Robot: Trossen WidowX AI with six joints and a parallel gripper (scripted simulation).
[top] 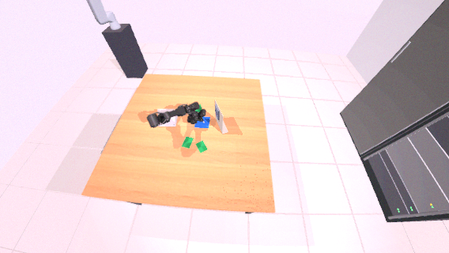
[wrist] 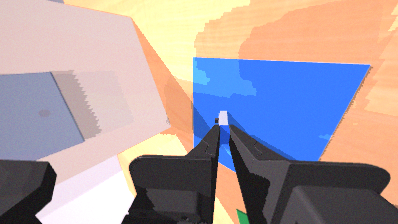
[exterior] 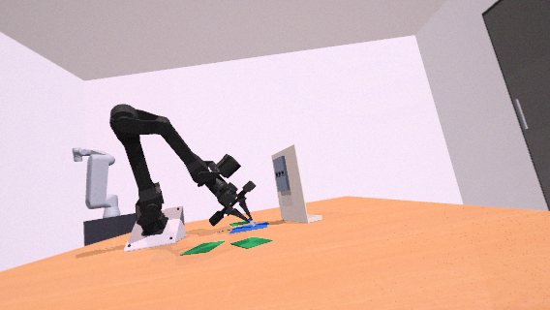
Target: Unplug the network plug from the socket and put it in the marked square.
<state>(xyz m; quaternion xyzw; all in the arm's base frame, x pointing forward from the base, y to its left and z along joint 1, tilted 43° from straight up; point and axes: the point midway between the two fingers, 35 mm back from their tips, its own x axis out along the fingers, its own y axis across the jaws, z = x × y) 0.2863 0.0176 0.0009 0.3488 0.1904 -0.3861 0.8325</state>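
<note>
Right now my gripper tip is 20 mm above the blue marked square and 10 mm past it. The rest, counted from my gripper tip: network plug right at my gripper tip; upright panel 140 mm ahead, 80 mm above, 20 mm to the right.
</note>
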